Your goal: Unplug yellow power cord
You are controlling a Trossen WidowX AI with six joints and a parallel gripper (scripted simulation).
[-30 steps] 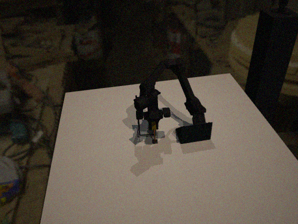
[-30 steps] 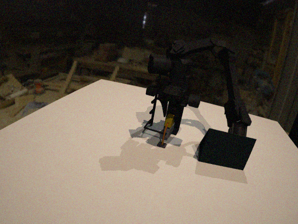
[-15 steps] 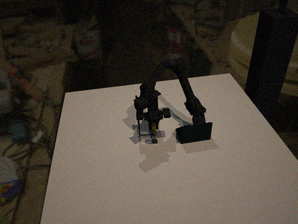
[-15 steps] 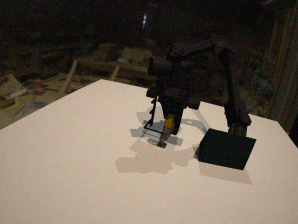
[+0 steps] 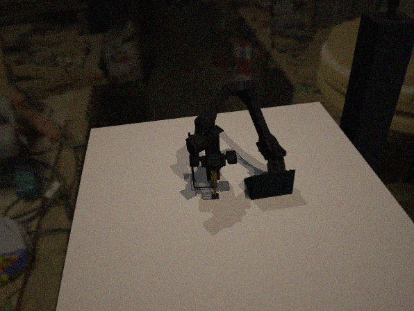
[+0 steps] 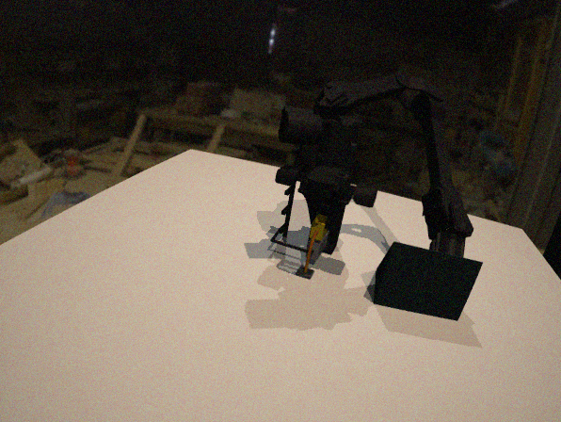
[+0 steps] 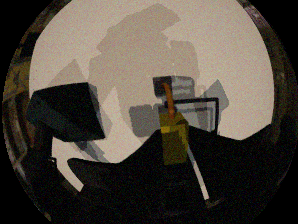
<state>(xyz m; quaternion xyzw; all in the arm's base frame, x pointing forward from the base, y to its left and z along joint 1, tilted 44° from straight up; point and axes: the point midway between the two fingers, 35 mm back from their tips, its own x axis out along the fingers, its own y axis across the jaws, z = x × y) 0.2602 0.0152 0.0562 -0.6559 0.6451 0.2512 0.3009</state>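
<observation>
My gripper tip is 30 mm to the left of the yellow plug.
</observation>
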